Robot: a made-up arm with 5 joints.
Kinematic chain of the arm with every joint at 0, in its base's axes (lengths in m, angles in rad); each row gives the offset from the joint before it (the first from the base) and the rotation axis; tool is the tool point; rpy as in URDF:
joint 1: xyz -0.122 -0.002 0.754 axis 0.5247 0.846 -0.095
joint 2: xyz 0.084 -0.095 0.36 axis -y
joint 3: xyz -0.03 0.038 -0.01 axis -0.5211 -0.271 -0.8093
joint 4: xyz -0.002 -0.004 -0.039 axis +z
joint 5: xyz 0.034 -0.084 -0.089 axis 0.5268 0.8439 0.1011
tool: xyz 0.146 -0.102 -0.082 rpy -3.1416 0 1.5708
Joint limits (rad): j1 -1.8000..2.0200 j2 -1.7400..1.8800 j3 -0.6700..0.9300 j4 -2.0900..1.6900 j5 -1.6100..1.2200
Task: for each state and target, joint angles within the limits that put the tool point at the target. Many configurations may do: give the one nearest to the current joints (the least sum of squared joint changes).
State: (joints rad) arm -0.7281 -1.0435 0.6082 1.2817 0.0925
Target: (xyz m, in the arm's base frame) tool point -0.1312 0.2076 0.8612
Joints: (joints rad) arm -0.6845 -0.7477 -0.0282 1.6900 -0.3513
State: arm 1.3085 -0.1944 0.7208 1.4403 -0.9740
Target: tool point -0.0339 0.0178 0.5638
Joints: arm 1.8261 -0.6494 0.5945 1.6593 -0.4109
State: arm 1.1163 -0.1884 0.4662 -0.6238 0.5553
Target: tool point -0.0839 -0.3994 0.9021
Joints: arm 0.3281 -0.2279 0.5721 -0.4348 0.1412
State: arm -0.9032 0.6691 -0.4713 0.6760 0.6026
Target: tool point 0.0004 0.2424 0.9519
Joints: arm -0.8223 0.5569 -0.6700 1.0299 0.5182
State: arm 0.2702 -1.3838 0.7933 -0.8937 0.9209
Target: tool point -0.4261 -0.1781 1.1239
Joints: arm -0.2427 -1.3899 0.6482 -1.0213 1.0939
